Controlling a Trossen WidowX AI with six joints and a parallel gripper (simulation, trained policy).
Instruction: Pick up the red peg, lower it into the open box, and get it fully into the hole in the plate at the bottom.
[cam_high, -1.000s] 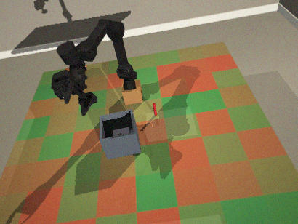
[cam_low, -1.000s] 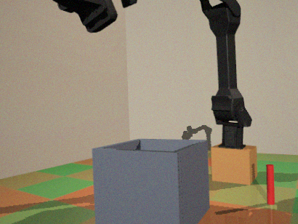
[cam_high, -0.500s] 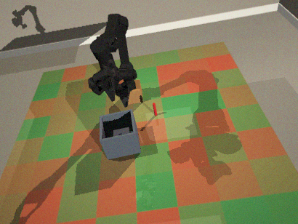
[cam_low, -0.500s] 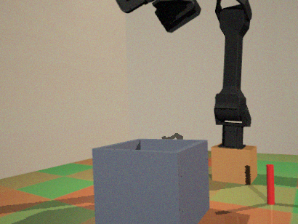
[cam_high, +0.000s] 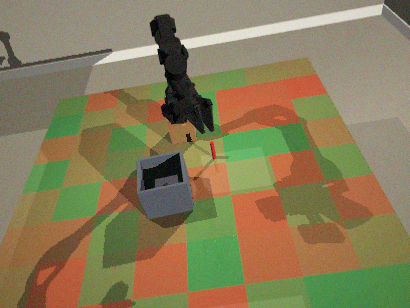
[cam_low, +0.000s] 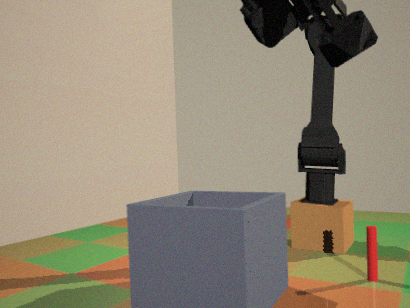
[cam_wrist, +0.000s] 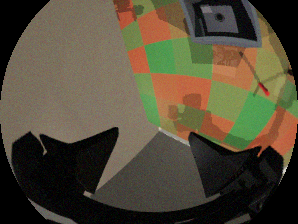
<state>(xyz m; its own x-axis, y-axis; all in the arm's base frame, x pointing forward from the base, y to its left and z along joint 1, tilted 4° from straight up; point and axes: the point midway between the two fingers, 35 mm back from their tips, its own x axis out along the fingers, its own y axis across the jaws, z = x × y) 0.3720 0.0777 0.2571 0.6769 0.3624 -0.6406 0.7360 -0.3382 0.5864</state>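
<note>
Right now my gripper tip is 220 mm past the red peg, 10 mm to the right of it and 280 mm above it. Round my gripper tip: grey plate: 70 mm behind, 180 mm to the right, 270 mm below.
</note>
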